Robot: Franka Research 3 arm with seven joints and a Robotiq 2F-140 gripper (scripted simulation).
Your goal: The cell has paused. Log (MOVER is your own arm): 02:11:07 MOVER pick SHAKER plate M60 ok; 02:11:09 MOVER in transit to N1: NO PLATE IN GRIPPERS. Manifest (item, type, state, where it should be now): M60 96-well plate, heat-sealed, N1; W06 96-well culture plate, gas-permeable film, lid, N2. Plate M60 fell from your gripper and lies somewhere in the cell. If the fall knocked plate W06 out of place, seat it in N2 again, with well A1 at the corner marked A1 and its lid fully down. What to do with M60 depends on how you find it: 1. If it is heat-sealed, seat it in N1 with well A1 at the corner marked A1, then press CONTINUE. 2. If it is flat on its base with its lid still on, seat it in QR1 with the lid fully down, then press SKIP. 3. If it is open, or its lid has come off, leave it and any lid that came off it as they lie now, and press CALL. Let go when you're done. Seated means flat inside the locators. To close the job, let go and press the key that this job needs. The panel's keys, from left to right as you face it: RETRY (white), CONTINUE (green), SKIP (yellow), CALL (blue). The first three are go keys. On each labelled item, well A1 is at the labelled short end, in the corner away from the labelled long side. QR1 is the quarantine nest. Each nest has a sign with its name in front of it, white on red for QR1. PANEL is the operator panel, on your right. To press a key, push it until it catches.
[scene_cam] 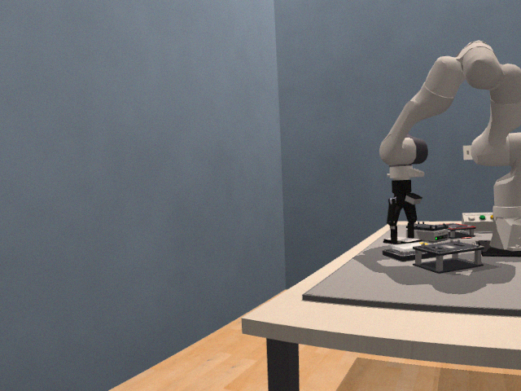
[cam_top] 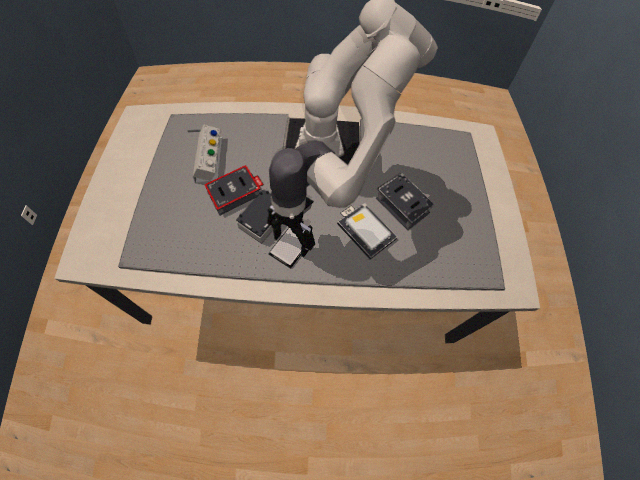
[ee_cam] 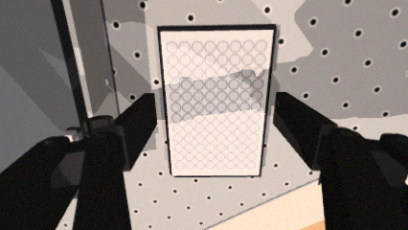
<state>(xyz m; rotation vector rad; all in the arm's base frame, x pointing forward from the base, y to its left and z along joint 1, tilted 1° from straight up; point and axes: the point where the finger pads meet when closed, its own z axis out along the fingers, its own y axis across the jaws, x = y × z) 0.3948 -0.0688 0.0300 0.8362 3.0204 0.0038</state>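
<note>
Right now the plate M60 is 20 mm below my hand. The rest, counted from my hand: plate W06 (240 mm to the left, 70 mm behind); shaker block (110 mm to the right, 60 mm behind, 30 mm above); A1 mark (370 mm to the left, 280 mm behind, 20 mm above).
</note>
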